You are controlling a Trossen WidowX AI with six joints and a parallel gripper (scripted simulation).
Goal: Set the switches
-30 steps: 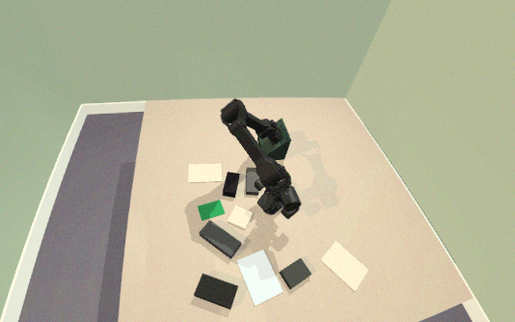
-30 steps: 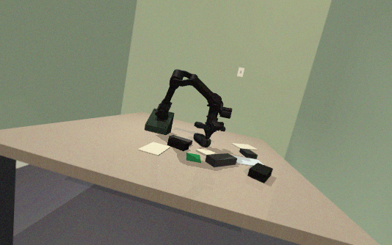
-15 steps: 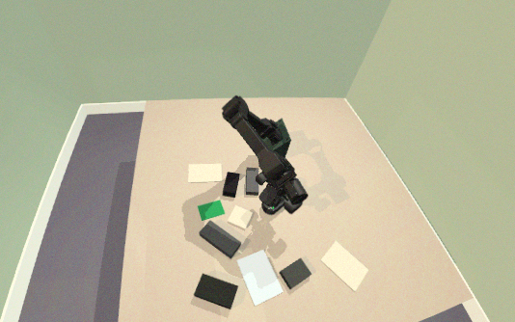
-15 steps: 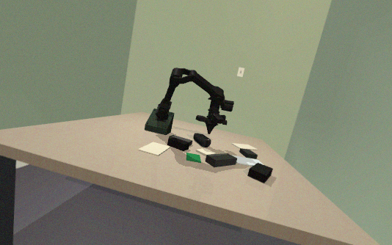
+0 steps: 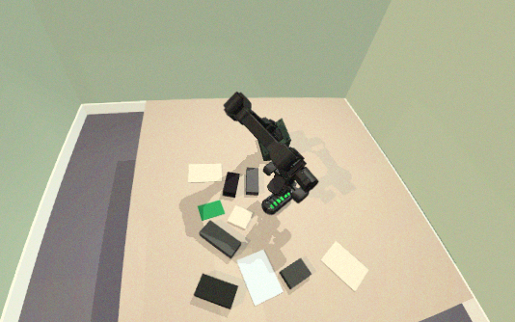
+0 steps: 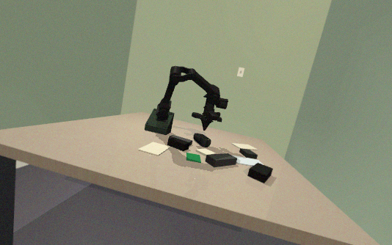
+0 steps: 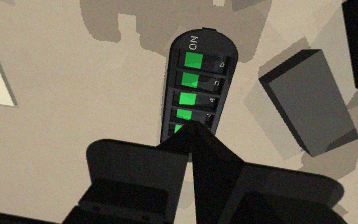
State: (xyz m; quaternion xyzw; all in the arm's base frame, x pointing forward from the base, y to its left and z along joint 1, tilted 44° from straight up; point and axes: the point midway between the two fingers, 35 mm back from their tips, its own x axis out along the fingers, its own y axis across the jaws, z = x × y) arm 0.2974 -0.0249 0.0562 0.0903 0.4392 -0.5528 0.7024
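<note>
The grey module lies 120 mm behind my gripper tip, 80 mm to the right of it and 70 mm below it. Also, from my gripper tip: cream tile: 160 mm to the right, 80 mm below, 40 mm ahead; then green card: 270 mm to the right, 90 mm below, 10 mm behind; then black block: 180 mm to the right, 110 mm behind, 70 mm below.
</note>
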